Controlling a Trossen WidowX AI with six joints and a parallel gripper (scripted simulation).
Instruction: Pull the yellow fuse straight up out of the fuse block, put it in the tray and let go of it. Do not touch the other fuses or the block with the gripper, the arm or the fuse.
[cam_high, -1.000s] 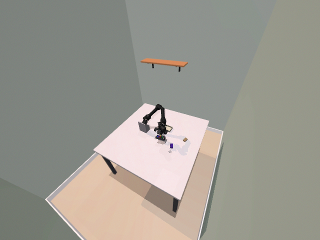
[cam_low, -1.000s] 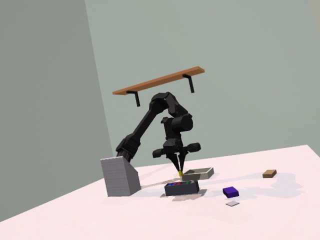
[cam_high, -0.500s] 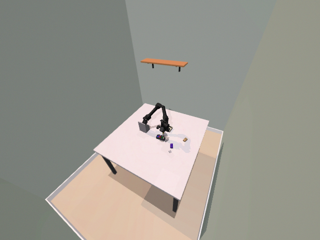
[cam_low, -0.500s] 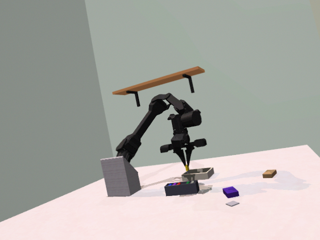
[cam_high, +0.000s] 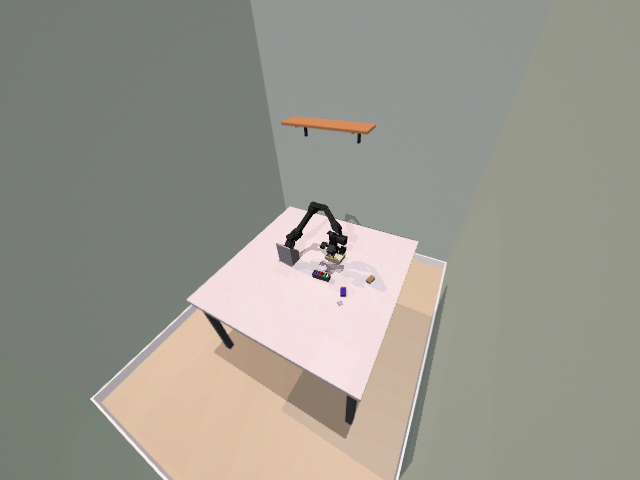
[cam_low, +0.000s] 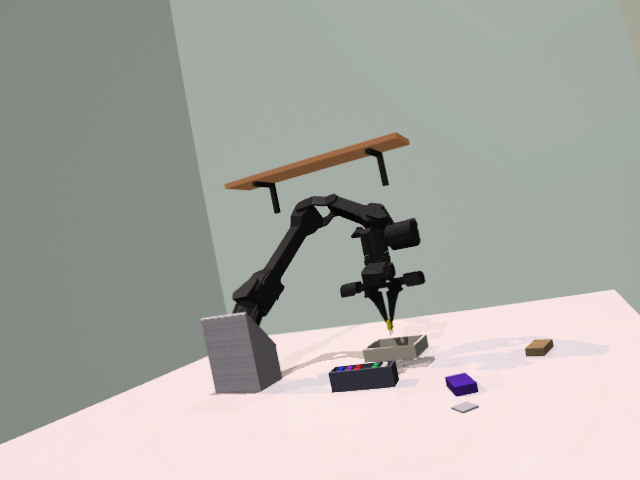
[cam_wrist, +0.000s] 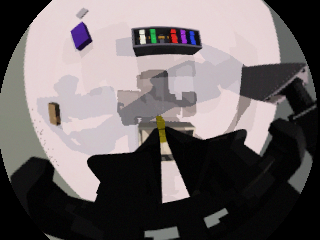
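My gripper tip is 1 cm past the beige tray, 8 cm to the right of it and 9 cm above it. The rest, counted from my gripper tip: purple block: 15 cm ahead, 22 cm to the right, 9 cm below; tan block: 30 cm ahead, 5 cm to the right, 9 cm below; yellow fuse: 1 cm below.
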